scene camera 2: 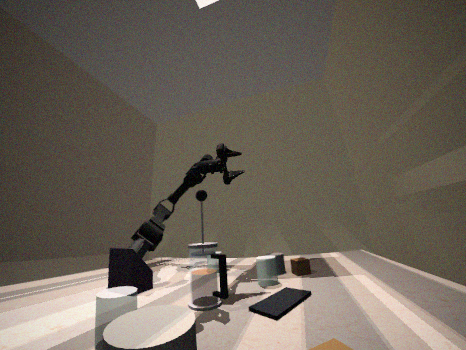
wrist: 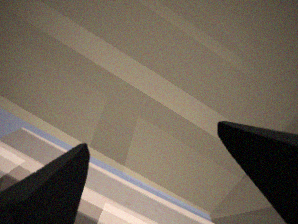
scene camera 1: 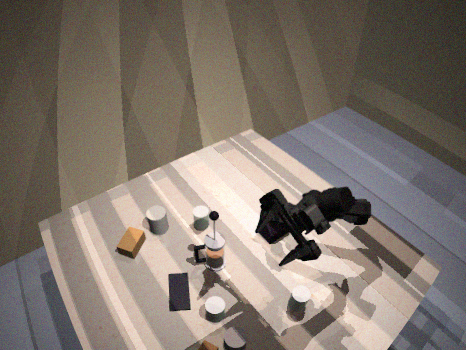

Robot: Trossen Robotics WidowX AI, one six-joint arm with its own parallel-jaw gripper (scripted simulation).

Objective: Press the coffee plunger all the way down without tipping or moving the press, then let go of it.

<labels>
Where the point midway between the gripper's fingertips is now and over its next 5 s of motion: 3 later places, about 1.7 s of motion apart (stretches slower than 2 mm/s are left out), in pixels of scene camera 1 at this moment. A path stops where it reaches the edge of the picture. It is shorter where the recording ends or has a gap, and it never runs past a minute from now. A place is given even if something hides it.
My gripper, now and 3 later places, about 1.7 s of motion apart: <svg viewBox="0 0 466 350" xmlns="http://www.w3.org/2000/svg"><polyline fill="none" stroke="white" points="268,249 217,210 209,219 203,233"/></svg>
</labels>
